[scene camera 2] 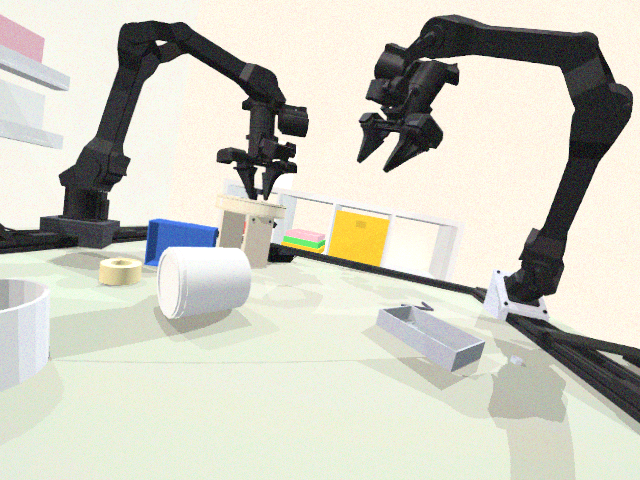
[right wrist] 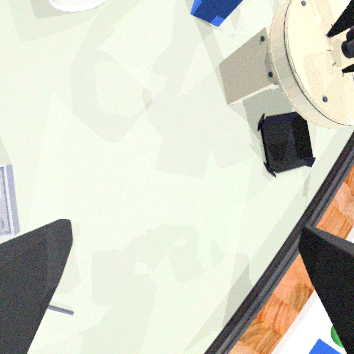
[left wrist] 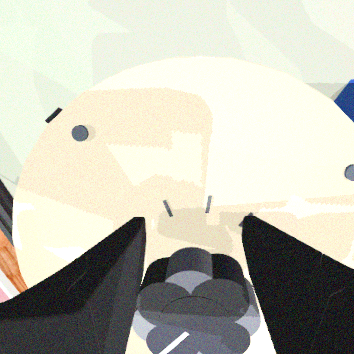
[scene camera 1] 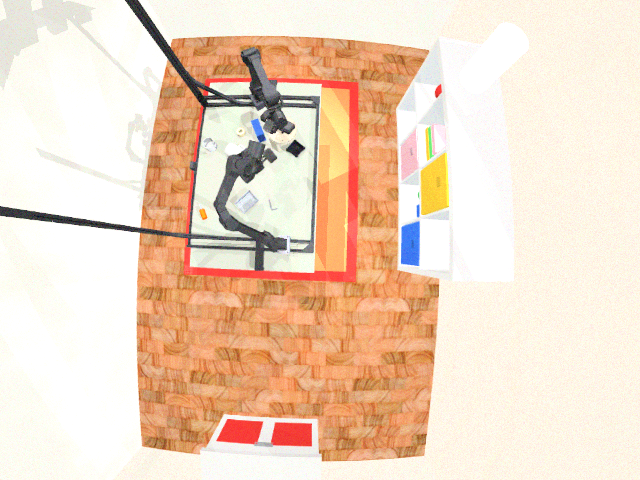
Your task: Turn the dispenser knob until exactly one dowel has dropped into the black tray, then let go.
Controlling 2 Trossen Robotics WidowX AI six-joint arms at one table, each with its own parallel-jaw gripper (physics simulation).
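Frame: origin at the left arm's base, x left, y back, z up, level; millimetres.
Where they show: left gripper, fingertip midpoint: (scene camera 2: 258, 200) (right wrist: 336, 52) (left wrist: 193, 226) (scene camera 1: 280, 131); right gripper, fingertip midpoint: (scene camera 2: 370, 166) (right wrist: 188, 234) (scene camera 1: 262, 165); left arm's base, origin of the base link: (scene camera 2: 84, 218) (scene camera 1: 259, 97); right arm's base, origin of the base link: (scene camera 2: 520, 291) (scene camera 1: 283, 244).
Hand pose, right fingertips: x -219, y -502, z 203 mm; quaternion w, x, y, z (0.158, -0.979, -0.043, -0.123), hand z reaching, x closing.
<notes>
Things, the pixels of their top centre, and the offset from my right fingertips. "spot": a spot on its surface instead.
- dispenser, middle of its top: (left wrist: 196, 272) (right wrist: 347, 49) (scene camera 2: 253, 199) (scene camera 1: 281, 129) dx +203, dy +173, dz -103 mm
- black tray, middle of its top: (right wrist: 288, 140) (scene camera 2: 276, 250) (scene camera 1: 295, 148) dx +230, dy +88, dz -226 mm
- blue box, middle of its top: (scene camera 2: 185, 224) (scene camera 1: 257, 127) dx +101, dy +303, dz -170 mm
- cream ring, middle of its top: (scene camera 2: 121, 262) (scene camera 1: 240, 131) dx +6, dy +374, dz -225 mm
- white cylinder, surface spot: (scene camera 2: 211, 281) spot: dx -129, dy +254, dz -197 mm
- grey tray, middle of its top: (scene camera 2: 429, 324) (scene camera 1: 246, 201) dx -185, dy -31, dz -225 mm
The dispenser (scene camera 1: 283, 137) (scene camera 2: 250, 207) (left wrist: 150, 105) (right wrist: 305, 55) has a round cream top on cream side panels. Its dark lobed knob (left wrist: 194, 300) (right wrist: 348, 48) carries a white pointer line, seen towards the bottom of the left wrist view. My left gripper (scene camera 2: 259, 198) (left wrist: 193, 226) points down from above and is shut on the knob, with a finger on each side. The black tray (scene camera 1: 295, 148) (scene camera 2: 281, 253) (right wrist: 270, 145) sits beside the dispenser; I cannot make out a dowel in its dark inside. My right gripper (scene camera 2: 372, 165) (right wrist: 188, 234) is open and empty, high above the table.
A blue box (scene camera 1: 257, 130) (scene camera 2: 180, 242) and a cream ring (scene camera 1: 240, 132) (scene camera 2: 107, 273) lie near the dispenser. A white cylinder (scene camera 2: 211, 281) lies on its side. A grey tray (scene camera 1: 247, 201) (scene camera 2: 439, 343) is below the right arm. A dark frame rail (right wrist: 280, 260) runs along the table edge.
</notes>
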